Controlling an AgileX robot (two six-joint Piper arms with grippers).
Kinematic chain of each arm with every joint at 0, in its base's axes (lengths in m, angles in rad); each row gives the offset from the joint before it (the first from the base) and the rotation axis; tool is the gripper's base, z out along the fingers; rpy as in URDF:
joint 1: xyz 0 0 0.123 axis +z
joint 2: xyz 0 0 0 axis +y
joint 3: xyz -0.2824 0 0.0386 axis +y
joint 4: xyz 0.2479 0 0.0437 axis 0.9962 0 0.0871
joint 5: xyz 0 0 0 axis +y
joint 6: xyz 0.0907 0 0.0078 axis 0.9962 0 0.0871
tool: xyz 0 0 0 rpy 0 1.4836 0
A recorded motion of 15 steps. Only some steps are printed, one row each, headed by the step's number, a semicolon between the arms.
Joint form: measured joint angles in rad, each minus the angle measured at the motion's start. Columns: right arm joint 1, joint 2, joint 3, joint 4, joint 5, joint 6; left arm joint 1, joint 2, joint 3, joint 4, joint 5, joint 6.
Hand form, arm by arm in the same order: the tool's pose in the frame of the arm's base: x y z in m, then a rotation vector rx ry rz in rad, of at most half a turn. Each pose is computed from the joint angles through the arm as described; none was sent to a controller.
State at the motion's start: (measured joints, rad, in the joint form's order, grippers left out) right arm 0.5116 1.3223 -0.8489 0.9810 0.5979 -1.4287; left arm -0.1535 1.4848 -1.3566 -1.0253 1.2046 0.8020
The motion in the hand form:
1: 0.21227 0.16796 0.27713 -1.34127 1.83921 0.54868; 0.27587 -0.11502 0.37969 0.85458 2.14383 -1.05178
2: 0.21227 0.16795 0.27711 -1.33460 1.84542 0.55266; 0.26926 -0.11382 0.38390 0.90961 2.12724 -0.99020
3: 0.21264 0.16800 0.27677 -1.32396 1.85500 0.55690; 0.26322 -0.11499 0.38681 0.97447 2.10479 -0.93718
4: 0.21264 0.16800 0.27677 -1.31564 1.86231 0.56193; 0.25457 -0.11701 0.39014 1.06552 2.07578 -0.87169
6: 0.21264 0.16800 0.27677 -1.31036 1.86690 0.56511; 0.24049 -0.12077 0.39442 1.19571 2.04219 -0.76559
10: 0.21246 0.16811 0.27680 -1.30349 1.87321 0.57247; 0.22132 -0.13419 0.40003 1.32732 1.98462 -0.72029
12: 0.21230 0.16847 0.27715 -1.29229 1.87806 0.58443; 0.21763 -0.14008 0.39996 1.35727 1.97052 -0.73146
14: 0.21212 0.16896 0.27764 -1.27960 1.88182 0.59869; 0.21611 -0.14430 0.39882 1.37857 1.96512 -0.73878
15: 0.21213 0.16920 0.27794 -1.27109 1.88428 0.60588; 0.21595 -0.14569 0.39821 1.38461 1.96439 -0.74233
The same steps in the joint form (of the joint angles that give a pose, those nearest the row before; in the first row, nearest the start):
1: 0.0000 0.0000 0.0000 -0.0050 0.0000 0.0095; 0.0005 -0.0241 -0.0016 0.0240 0.0000 0.0135
2: 0.0000 0.0000 0.0000 -0.0053 0.0000 0.0177; -0.0054 -0.0484 -0.0016 0.0631 0.0000 0.0354
3: 0.0000 0.0014 0.0000 -0.0053 -0.0021 0.0287; -0.0190 -0.0670 -0.0016 0.0967 0.0000 0.0643
4: 0.0000 0.0014 0.0000 -0.0053 -0.0021 0.0384; -0.0401 -0.0908 -0.0016 0.1428 0.0062 0.1008
6: 0.0000 0.0014 0.0000 -0.0053 -0.0021 0.0445; -0.0831 -0.1281 -0.0016 0.2298 0.0131 0.1342
10: 0.0000 0.0014 0.0000 -0.0035 -0.0001 0.0522; -0.1670 -0.1636 -0.0016 0.2869 0.0178 0.1454
12: 0.0000 0.0014 0.0000 0.0061 0.0018 0.0564; -0.1942 -0.1636 -0.0016 0.2882 0.0179 0.1454
14: 0.0000 0.0014 0.0000 0.0196 0.0039 0.0584; -0.2126 -0.1596 -0.0016 0.2908 0.0178 0.1454
15: 0.0000 0.0014 0.0000 0.0270 0.0040 0.0602; -0.2179 -0.1572 -0.0016 0.2907 0.0179 0.1454

